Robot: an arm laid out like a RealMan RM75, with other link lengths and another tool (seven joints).
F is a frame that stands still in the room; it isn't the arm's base.
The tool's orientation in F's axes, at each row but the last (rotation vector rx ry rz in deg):
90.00 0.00 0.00
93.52 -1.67 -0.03
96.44 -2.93 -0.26
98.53 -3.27 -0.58
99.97 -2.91 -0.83
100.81 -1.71 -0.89
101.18 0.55 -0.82
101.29 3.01 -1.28
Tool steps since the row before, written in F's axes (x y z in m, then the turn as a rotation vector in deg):
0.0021 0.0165 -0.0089 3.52 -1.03 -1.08
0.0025 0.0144 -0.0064 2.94 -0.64 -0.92
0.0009 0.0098 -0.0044 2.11 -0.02 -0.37
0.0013 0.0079 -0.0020 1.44 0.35 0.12
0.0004 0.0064 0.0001 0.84 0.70 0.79
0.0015 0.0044 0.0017 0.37 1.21 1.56
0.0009 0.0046 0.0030 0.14 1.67 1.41
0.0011 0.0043 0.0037 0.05 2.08 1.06
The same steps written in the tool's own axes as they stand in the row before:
0.0021 -0.0089 -0.0165 3.52 -1.08 1.03
0.0021 -0.0073 -0.0140 2.94 -0.93 0.64
0.0004 -0.0055 -0.0093 2.10 -0.43 -0.01
0.0009 -0.0032 -0.0076 1.43 0.02 -0.42
0.0001 -0.0010 -0.0063 0.82 0.63 -0.86
0.0014 0.0008 -0.0047 0.34 1.30 -1.49
0.0008 0.0021 -0.0051 0.12 1.06 -1.91
0.0010 0.0028 -0.0049 0.05 0.63 -2.25

